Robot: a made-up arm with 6 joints.
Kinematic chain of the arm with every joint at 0, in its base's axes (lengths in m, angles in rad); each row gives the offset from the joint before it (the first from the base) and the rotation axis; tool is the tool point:
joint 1: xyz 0 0 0.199 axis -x
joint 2: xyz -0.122 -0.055 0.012 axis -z
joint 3: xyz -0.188 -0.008 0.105 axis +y
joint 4: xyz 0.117 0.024 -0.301 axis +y
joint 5: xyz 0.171 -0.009 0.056 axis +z
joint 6: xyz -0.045 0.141 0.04 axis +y
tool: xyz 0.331 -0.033 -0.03
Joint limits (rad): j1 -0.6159..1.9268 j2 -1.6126..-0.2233 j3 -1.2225..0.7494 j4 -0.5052..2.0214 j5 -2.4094..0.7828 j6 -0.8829..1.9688
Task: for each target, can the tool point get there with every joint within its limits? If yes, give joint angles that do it. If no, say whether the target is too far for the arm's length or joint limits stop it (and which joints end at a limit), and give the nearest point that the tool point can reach.
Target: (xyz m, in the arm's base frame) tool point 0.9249 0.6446 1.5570
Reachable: no: too far | nearest point 0.2878 0.2360 0.6961 | short by 1.146 m
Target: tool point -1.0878 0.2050 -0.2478
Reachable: no: joint limits stop it (at a limit: joint 1, joint 2, joint 3, joint 4) | nearest point -0.8402 0.1449 -0.2051 | short by 0.258 m
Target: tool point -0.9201 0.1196 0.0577
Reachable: no: joint limits stop it (at a limit: joint 1, joint 2, joint 3, joint 6) | nearest point -0.8312 0.0770 0.0278 | short by 0.103 m
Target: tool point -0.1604 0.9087 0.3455
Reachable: no: joint limits stop it (at a limit: joint 2, joint 3) | nearest point -0.1506 0.6501 0.3038 | short by 0.262 m
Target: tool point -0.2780 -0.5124 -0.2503
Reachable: yes | joints 0.0450 -0.6991 0.5121 1.4897 -1.4297 0.3284
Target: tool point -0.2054 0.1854 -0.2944
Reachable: yes | joints 0.0976 -1.3839 -0.1451 0.8995 0.0781 0.2747
